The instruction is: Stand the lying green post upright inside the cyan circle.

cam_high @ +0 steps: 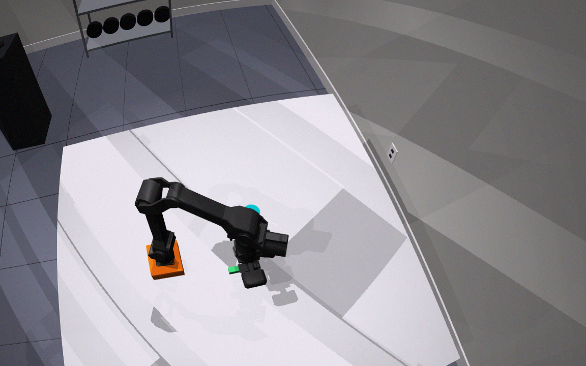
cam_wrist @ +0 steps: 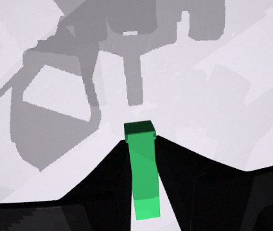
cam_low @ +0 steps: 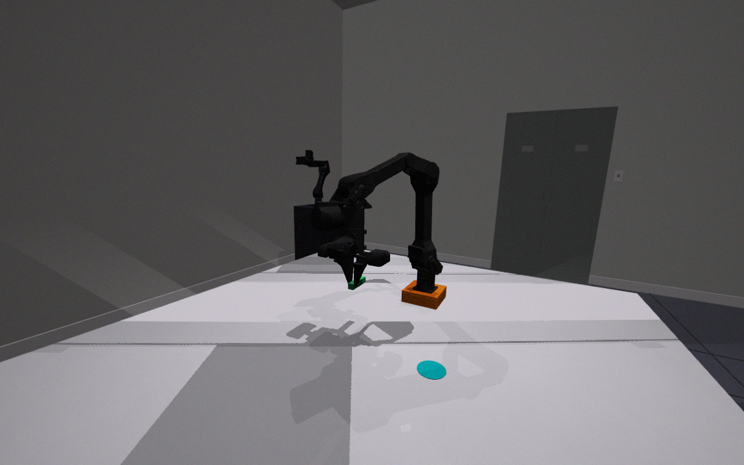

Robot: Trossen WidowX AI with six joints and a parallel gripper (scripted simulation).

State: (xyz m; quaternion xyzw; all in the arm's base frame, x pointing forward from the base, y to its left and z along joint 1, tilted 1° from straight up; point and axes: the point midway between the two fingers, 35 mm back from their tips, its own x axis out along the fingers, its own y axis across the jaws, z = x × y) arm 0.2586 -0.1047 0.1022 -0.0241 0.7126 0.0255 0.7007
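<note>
Now: the cyan circle 25 cm to the left of my gripper tip, 11 cm below it and 7 cm ahead of it. Also, from my gripper tip: green post: 2 cm behind.
</note>
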